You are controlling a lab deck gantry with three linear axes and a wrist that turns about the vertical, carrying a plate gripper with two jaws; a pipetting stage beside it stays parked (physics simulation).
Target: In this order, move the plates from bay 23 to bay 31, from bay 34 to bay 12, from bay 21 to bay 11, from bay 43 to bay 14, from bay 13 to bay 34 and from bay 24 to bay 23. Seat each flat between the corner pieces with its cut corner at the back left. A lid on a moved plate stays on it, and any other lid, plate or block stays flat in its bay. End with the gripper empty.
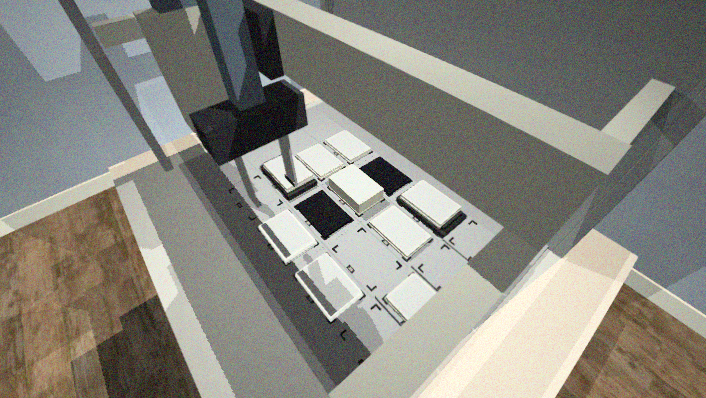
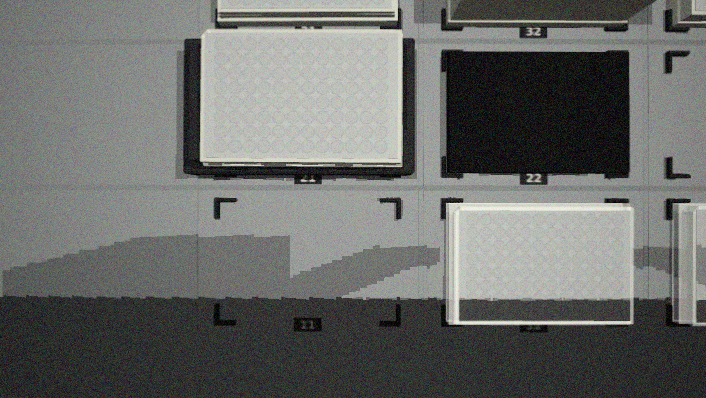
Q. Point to a black block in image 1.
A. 327,217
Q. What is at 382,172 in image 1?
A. A black block.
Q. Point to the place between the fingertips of my gripper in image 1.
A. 273,191
